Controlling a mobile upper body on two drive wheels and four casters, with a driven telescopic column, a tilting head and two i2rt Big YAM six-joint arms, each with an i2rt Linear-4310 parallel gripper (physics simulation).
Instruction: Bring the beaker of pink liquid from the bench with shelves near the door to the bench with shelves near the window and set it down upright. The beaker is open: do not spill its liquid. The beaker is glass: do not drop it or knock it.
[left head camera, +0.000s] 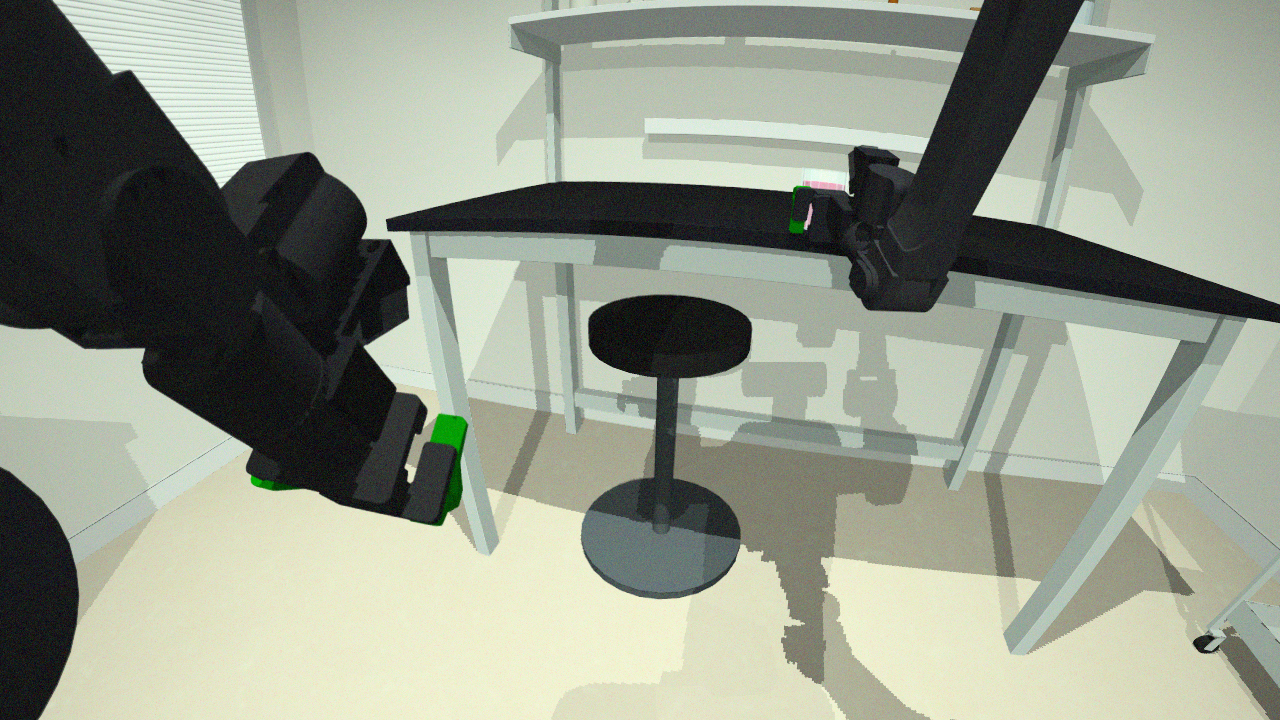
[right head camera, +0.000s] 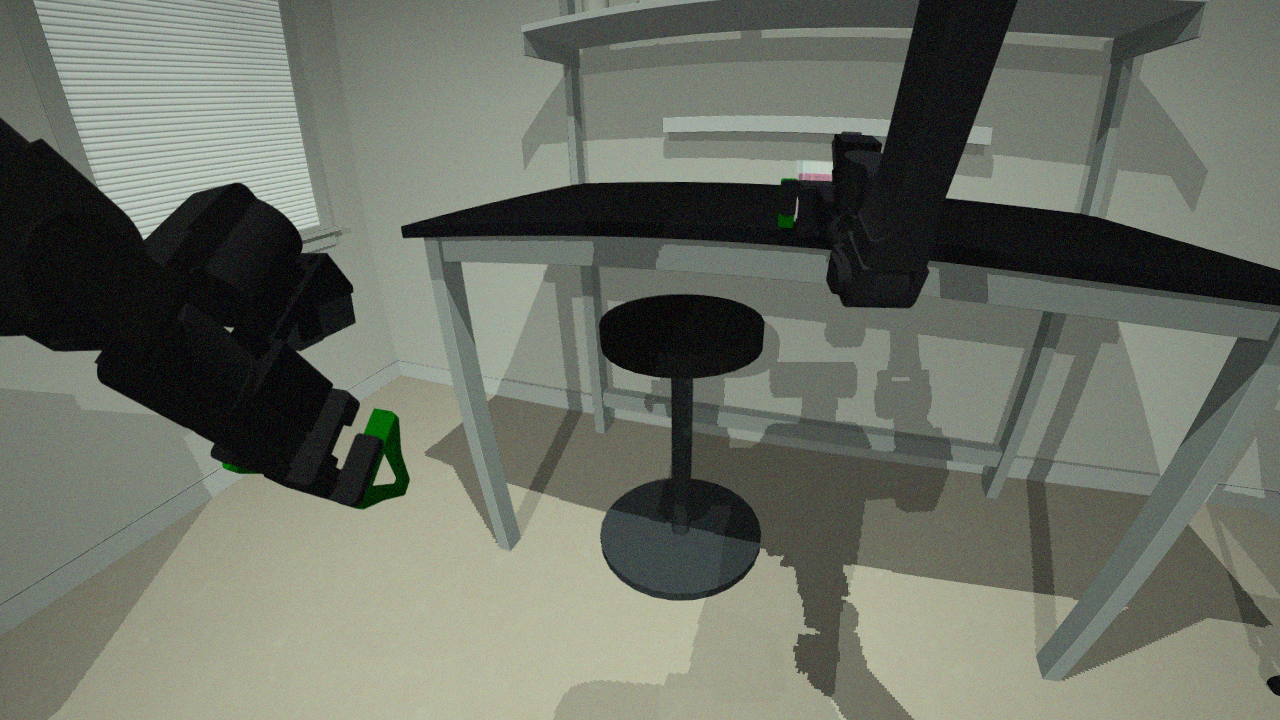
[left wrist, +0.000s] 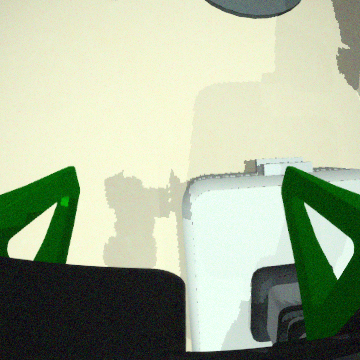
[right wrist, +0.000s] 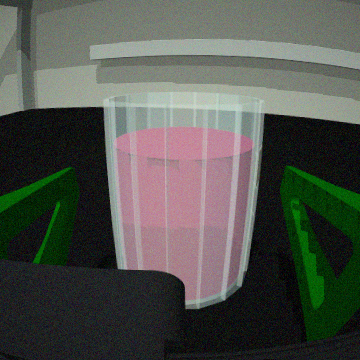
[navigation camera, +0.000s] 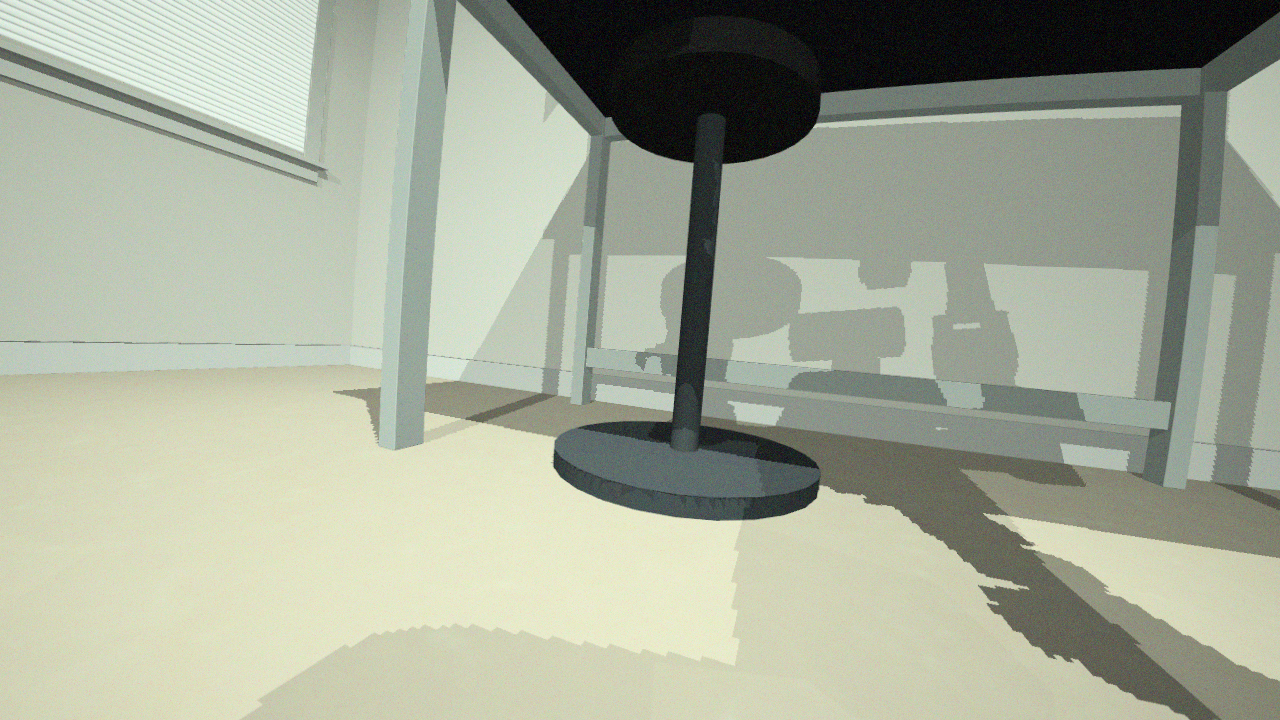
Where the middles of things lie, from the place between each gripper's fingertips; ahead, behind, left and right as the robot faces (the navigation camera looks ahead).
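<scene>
The glass beaker of pink liquid (left head camera: 815, 178) is 1 cm ahead of my right hand and 1 cm below it.
My left gripper is 16 cm below the glass beaker of pink liquid, and it's 45 cm short of it and 46 cm to the left of it.
</scene>
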